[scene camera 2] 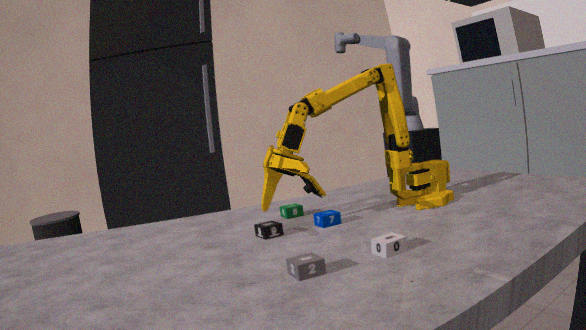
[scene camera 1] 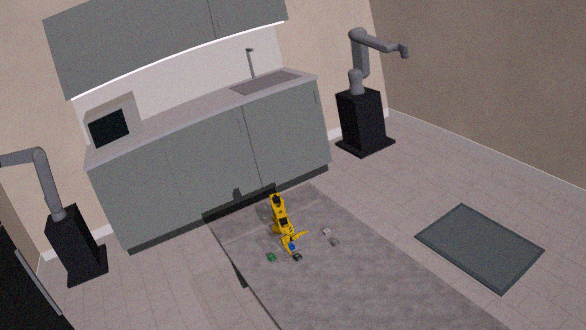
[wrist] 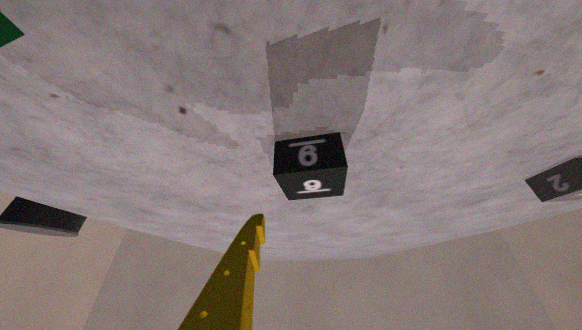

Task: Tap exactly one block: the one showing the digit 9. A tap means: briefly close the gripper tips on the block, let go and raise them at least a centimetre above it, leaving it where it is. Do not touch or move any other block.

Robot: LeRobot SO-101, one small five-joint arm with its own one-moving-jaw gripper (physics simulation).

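Observation:
The black block [scene camera 1: 297, 256] [scene camera 2: 269, 230] [wrist: 310, 167] sits flat on the table and shows an underlined 9 on two faces in the wrist view. My gripper [scene camera 1: 299, 242] [scene camera 2: 294, 202] is fully open and empty, with its tips above the table. In scene camera 2 the long jaw's tip is a little above and behind the black block. In the wrist view one notched jaw [wrist: 237, 285] shows, its tip below and left of the black block, apart from it in the picture; the other jaw is out of the picture.
A blue block with 7 [scene camera 1: 291, 246] [scene camera 2: 327, 219] sits on the arm's side of the black block. A green block [scene camera 1: 271, 257] [scene camera 2: 291, 210] [wrist: 7, 31], a grey block with 2 [scene camera 1: 334, 241] [scene camera 2: 306, 266] [wrist: 557, 181] and a white block with 0 [scene camera 1: 326, 231] [scene camera 2: 388, 246] stand around.

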